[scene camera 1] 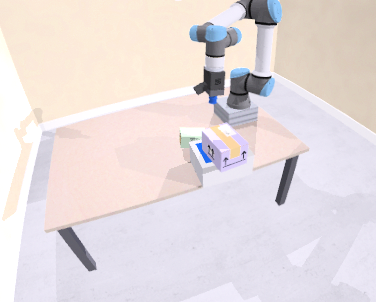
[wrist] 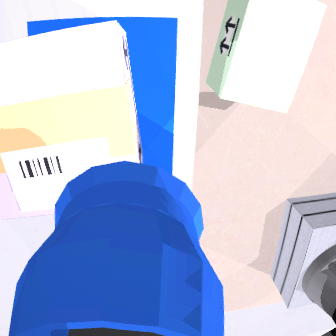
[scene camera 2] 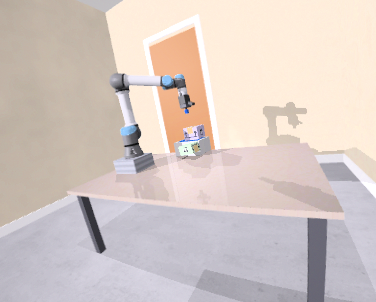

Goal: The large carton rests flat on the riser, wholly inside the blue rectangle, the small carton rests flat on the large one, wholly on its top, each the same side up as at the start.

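Note:
The large lavender carton [scene camera 1: 225, 150] [scene camera 2: 194, 133] [wrist: 60, 70] sits on the white riser [scene camera 1: 222, 177] [wrist: 187, 100], tape and label up. It looks flat and covers much of the blue rectangle [scene camera 1: 202, 151] [wrist: 155, 90]; in scene camera 1 its lower front corner reaches the riser's front edge. The small green carton [scene camera 1: 188, 138] [scene camera 2: 186, 149] [wrist: 275, 55] lies on the table beside the riser, off the large one. Its upper face is plain, with the bar of the arrow mark beside it, so it looks upside down. My suction cup [scene camera 1: 213, 101] [scene camera 2: 186, 111] [wrist: 127, 185] is open and empty, above the cartons.
The arm's grey stepped base [scene camera 1: 242, 115] [scene camera 2: 134, 164] [wrist: 295, 250] stands on the table [scene camera 1: 115, 165] [scene camera 2: 250, 175] near the cartons. The riser stands at a table edge, with the small carton between it and the open tabletop.

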